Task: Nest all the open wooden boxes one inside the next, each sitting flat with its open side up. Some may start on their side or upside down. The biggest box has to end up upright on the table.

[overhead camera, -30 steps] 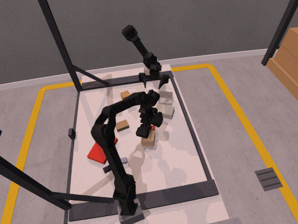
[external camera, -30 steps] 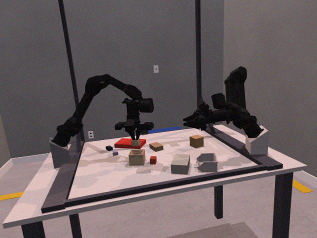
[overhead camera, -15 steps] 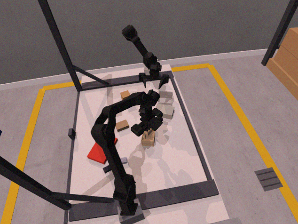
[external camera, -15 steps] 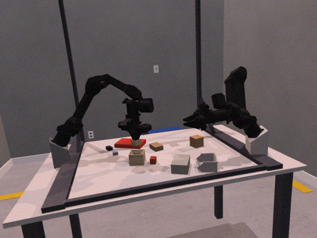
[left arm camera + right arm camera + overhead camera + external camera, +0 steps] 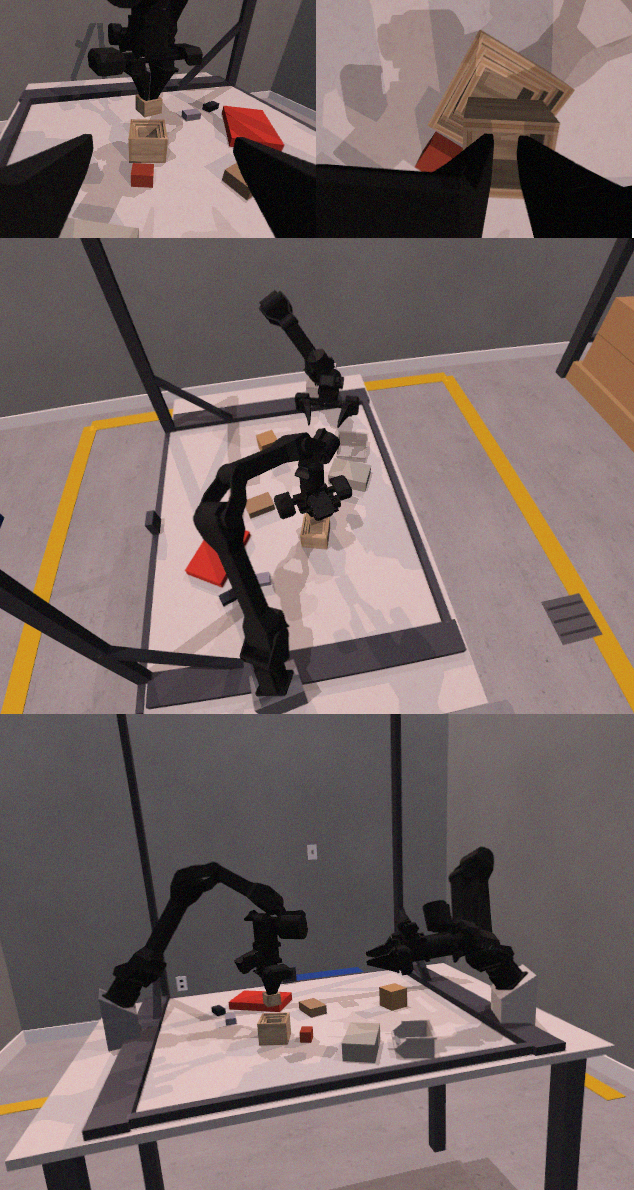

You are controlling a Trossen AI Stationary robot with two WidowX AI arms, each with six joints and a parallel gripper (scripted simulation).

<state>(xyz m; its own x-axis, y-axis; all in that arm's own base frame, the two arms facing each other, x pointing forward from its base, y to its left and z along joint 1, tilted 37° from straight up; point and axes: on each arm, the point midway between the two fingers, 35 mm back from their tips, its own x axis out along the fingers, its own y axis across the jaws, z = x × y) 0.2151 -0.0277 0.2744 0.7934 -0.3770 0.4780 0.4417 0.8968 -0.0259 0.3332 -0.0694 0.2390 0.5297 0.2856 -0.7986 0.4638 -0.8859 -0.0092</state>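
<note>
Now: the red cube 13 cm below my right hand, 8 cm to the left of it and 1 cm ahead of it. Round my right hand: grey closed block: 22 cm to the left, 12 cm below, 8 cm ahead; then red slab: 26 cm behind, 13 cm below, 8 cm to the right; then flat brown block: 18 cm behind, 13 cm below, 9 cm to the left.
</note>
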